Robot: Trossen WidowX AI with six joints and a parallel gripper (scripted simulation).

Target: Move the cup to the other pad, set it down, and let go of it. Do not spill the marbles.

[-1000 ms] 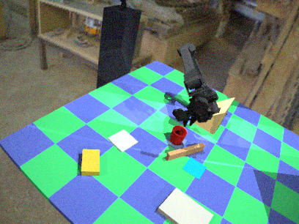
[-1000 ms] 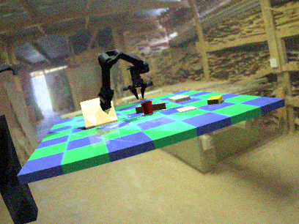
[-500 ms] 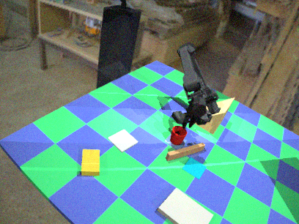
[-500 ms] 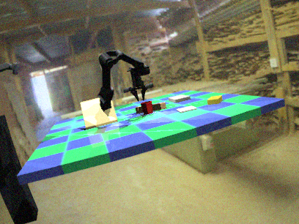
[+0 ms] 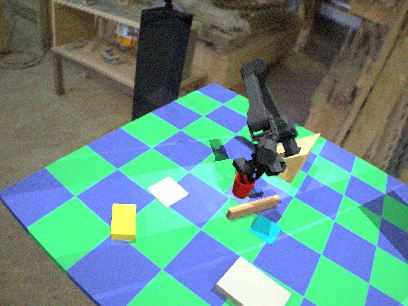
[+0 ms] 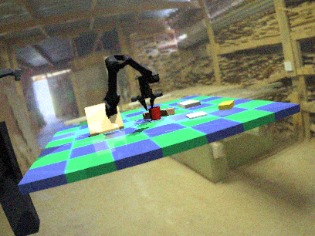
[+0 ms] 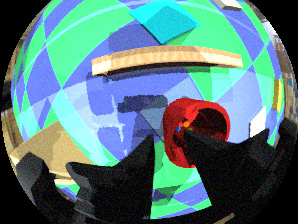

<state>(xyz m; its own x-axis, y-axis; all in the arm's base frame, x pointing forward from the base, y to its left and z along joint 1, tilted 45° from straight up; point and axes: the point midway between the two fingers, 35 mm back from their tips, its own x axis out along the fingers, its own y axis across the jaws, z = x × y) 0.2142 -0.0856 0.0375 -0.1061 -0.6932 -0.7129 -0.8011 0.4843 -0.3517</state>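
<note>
My gripper tip is now 2 cm short of the red cup, 2 cm to the left of it and 2 cm above it. From my gripper tip the other things lie so: cyan pad (12 cm ahead, 12 cm to the left, 7 cm below); then wooden block (7 cm ahead, 5 cm to the left, 5 cm below); then pale blue pad (2 cm ahead, 2 cm to the right, 7 cm below).
</note>
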